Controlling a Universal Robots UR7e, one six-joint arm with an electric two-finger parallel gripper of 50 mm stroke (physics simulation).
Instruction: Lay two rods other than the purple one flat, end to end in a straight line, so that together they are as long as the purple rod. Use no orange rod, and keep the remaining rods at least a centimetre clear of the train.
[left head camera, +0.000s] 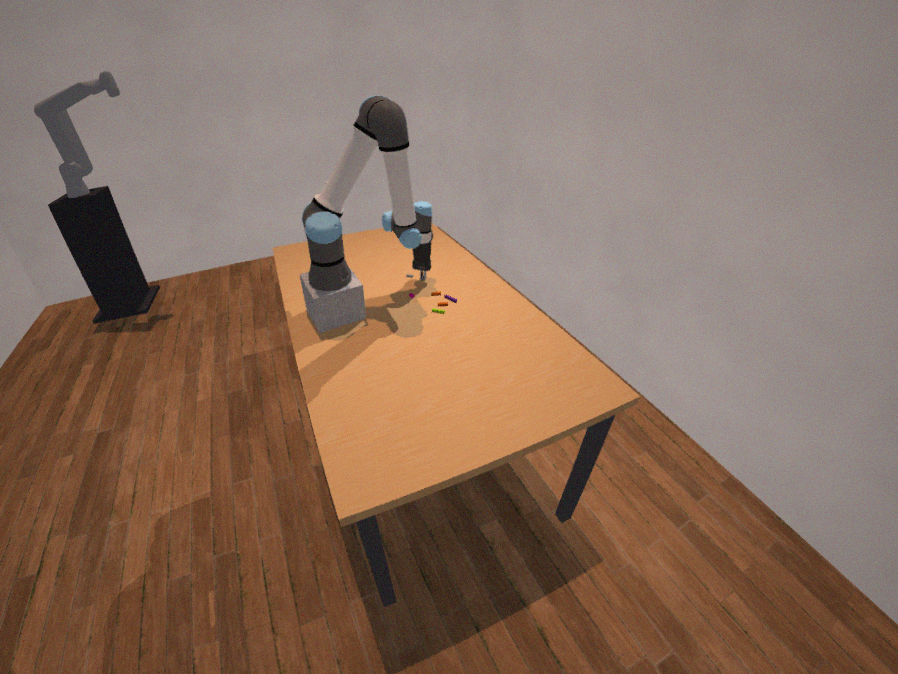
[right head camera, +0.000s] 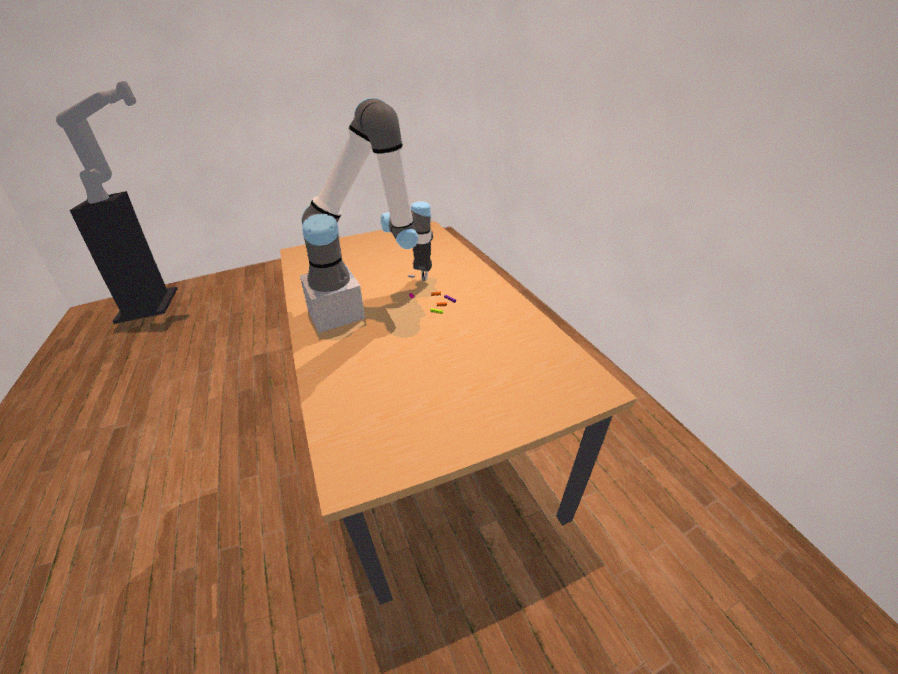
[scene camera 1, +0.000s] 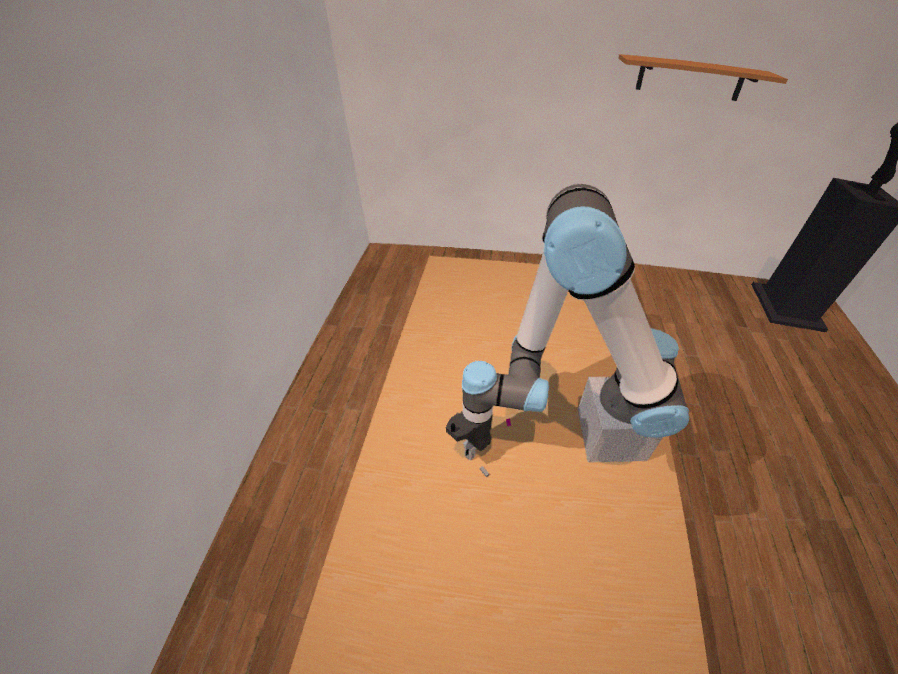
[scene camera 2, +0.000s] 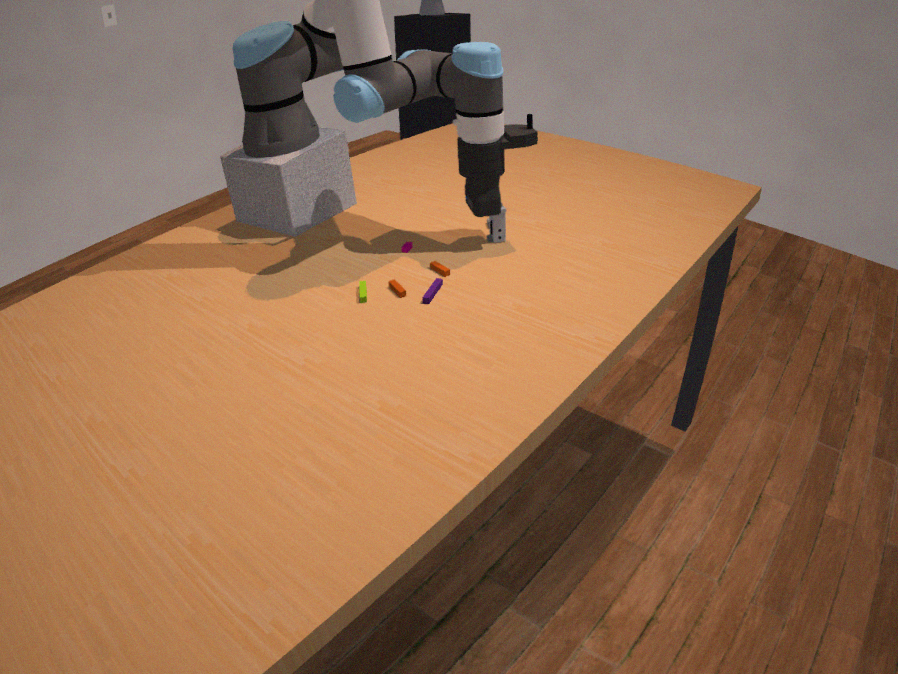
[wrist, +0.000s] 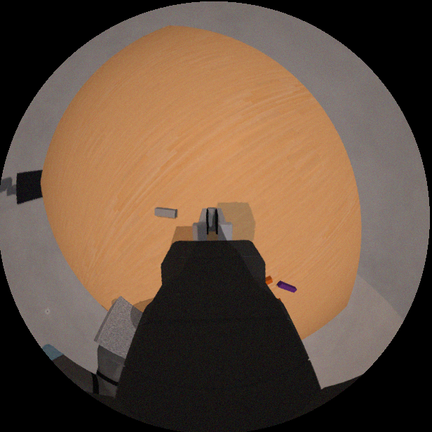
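Where they show: gripper, fingertip midpoint: (left head camera: 423, 278) (right head camera: 424, 278) (scene camera 1: 469, 455) (scene camera 2: 497, 239); arm's base, origin of the base link: (left head camera: 330, 279) (right head camera: 329, 280) (scene camera 2: 281, 142).
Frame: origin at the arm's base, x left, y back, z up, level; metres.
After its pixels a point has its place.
My gripper (wrist: 211, 215) (scene camera 2: 496, 230) @[x 0.169, y -0.400, z -0.153 m] (left head camera: 422, 276) @[x 0.169, y -0.400, z -0.153 m] (right head camera: 424, 276) @[x 0.169, y -0.400, z -0.153 m] (scene camera 1: 470, 453) @[x 0.169, y -0.400, z -0.153 m] is shut on a grey rod (wrist: 212, 212), low at the table top; the fingers hide most of this rod. A second grey rod (wrist: 165, 213) (scene camera 1: 484, 471) @[x 0.210, y -0.350, z -0.146 m] (left head camera: 409, 275) @[x 0.206, y -0.348, z -0.148 m] (right head camera: 411, 276) @[x 0.203, y -0.349, z -0.150 m] lies flat to the left of the fingers in the wrist view, apart from them. The purple rod (scene camera 2: 432, 290) @[x -0.043, y -0.454, z -0.145 m] (wrist: 287, 287) (left head camera: 450, 298) @[x -0.039, y -0.446, z -0.149 m] (right head camera: 449, 298) @[x -0.038, y -0.445, z -0.149 m] lies flat on the table. A lime rod (scene camera 2: 362, 291) @[x -0.113, y -0.377, z -0.145 m] (left head camera: 438, 311) @[x -0.113, y -0.369, z -0.149 m] (right head camera: 436, 311) @[x -0.112, y -0.368, z -0.149 m] and a magenta rod (scene camera 2: 406, 247) @[x 0.032, y -0.315, z -0.147 m] (scene camera 1: 508, 422) @[x 0.042, y -0.309, z -0.146 m] (left head camera: 412, 295) @[x 0.032, y -0.310, z -0.147 m] lie apart from it.
Two orange rods (scene camera 2: 439, 268) @[x 0.015, y -0.411, z -0.147 m] (scene camera 2: 396, 288) @[x -0.072, y -0.408, z -0.146 m] lie between the lime and purple rods and the gripper side. The robot's grey base block (scene camera 2: 290, 181) @[x -0.050, y -0.101, z -0.047 m] (left head camera: 333, 303) @[x -0.089, y 0.007, z -0.049 m] stands on the table (scene camera 2: 290, 406) @[x -0.334, y -0.508, z -0.155 m]. A second arm on a black pedestal (left head camera: 101, 250) stands off the table.
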